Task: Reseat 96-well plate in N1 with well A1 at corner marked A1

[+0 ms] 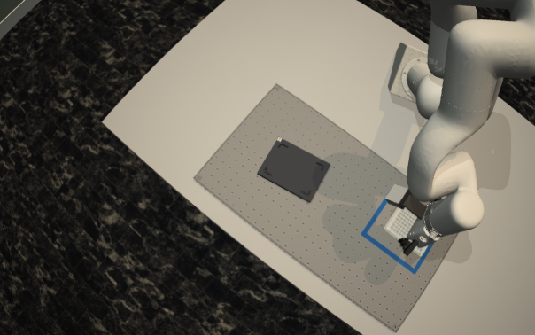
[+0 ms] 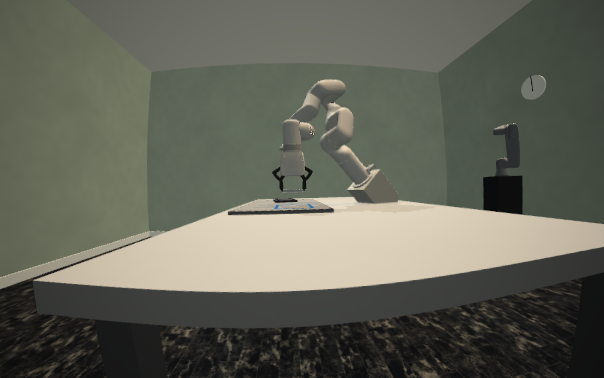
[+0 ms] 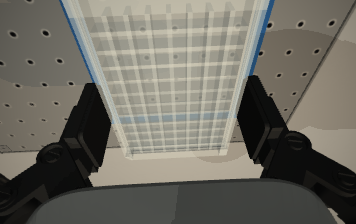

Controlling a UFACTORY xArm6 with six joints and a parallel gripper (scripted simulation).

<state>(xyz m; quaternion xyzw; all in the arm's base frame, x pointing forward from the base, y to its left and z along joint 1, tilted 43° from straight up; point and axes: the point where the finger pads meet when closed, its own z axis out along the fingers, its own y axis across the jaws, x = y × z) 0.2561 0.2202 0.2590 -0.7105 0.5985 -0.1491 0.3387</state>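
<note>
My gripper is now 320 mm to the left of the dark plate nest N1, 150 mm short of it and 70 mm above it. The rest, counted from my hand: small A1 mark 410 mm to the right, 130 mm ahead, 60 mm below; 96-well plate 10 mm below.
</note>
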